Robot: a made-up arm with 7 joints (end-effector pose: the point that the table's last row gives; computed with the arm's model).
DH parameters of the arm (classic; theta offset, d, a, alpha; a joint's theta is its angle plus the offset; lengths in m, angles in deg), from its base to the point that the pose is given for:
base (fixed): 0 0 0 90
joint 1: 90 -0.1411 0 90
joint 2: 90 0 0 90
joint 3: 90 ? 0 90
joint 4: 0 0 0 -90
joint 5: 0 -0.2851 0 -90
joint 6: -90 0 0 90
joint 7: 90 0 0 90
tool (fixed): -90 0 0 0
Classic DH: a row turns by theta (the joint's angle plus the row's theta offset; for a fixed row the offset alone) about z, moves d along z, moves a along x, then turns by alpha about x.
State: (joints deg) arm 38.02 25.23 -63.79 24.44 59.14 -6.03 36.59
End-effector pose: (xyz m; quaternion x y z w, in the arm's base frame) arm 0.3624 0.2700 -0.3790 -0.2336 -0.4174 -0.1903 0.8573
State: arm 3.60 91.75 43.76 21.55 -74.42 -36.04 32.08
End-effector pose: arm 0.0699 0.6712 0.0932 0.5109 0.0581 -0.4630 0.7220
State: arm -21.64 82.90 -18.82 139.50 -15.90 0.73 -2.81
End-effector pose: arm 0.1387 0.1839 -0.1255 0.0801 -0.5890 -0.7089 0.3797
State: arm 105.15 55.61 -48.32 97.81 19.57 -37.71 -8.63
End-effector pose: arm 0.2436 0.2106 0.2605 -0.1631 0.8998 0.3376 0.2231
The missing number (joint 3, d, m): -0.2674
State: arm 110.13 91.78 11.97 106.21 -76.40 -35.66 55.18
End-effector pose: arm -0.1509 0.3271 0.2299 0.9527 0.0184 -0.0465 0.2997
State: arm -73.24 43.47 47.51 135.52 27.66 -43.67 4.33
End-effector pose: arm 0.0915 0.2920 -0.1134 0.0136 -0.8341 -0.3171 0.4510
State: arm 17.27 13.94 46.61 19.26 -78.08 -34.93 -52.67
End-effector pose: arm 0.2114 0.3367 -0.4624 0.5538 -0.5385 -0.0813 0.6298
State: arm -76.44 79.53 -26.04 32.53 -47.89 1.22 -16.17
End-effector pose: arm -0.1217 0.6282 -0.1711 0.0894 0.3520 -0.8734 0.3245
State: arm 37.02 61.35 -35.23 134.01 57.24 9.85 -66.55
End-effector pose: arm 0.2162 0.1452 -0.0086 0.0794 -0.8206 0.0735 0.5611
